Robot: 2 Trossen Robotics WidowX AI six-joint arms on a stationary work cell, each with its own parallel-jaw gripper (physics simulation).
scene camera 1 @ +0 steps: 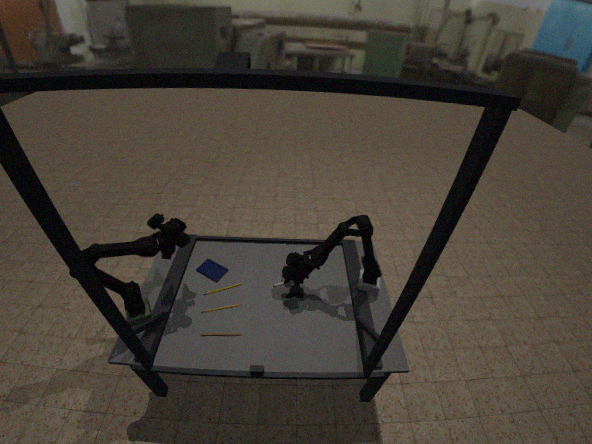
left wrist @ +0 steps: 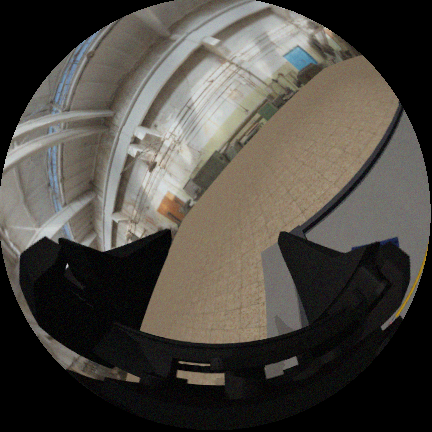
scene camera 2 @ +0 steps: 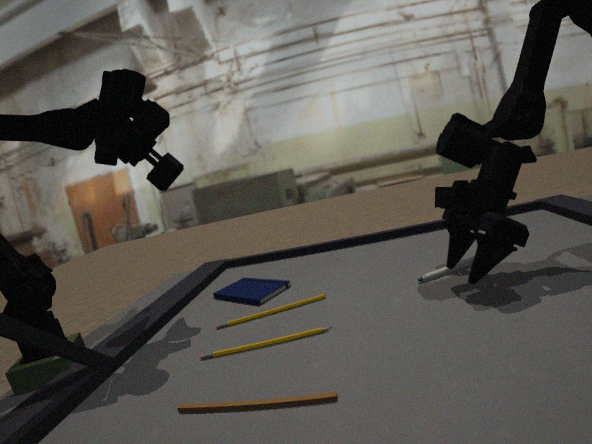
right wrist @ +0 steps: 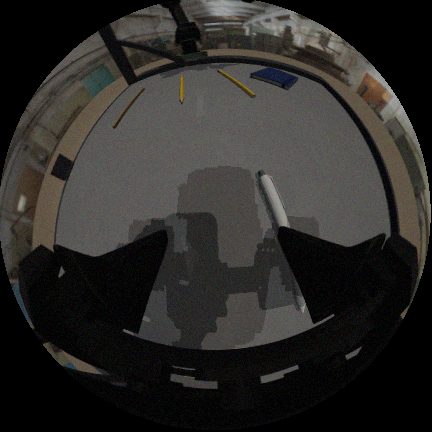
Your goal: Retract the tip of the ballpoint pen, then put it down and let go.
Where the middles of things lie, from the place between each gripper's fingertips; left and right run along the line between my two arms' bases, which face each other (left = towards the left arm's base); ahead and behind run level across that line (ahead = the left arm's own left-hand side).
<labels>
Right now my left hand is 320 mm above the blue notebook (scene camera 2: 253,291), 140 mm to the left of it and 40 mm past it.
The blue notebook is 19 cm ahead of my right hand, 35 cm to the left of it and 1 cm below it.
</labels>
